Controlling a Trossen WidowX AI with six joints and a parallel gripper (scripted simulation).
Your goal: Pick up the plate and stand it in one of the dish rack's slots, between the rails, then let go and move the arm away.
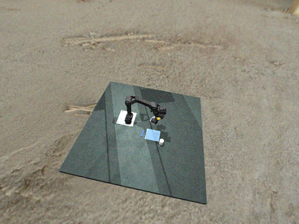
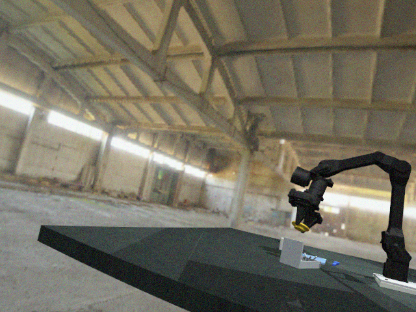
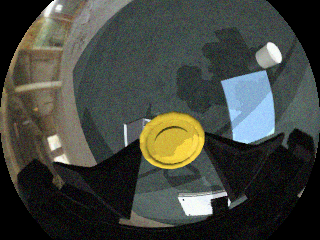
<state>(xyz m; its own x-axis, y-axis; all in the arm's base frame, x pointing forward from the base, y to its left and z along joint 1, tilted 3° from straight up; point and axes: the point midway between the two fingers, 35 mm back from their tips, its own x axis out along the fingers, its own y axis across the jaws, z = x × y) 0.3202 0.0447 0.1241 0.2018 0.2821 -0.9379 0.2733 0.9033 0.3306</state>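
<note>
My gripper tip is now 30 mm past the grey dish rack, 50 mm to the right of it and 90 mm above it. The rest, counted from my gripper tip: light blue mat 30 mm behind, 160 mm to the right, 110 mm below; yellow plate 10 mm above; blue spoon 140 mm behind, 170 mm to the right, 110 mm below.
</note>
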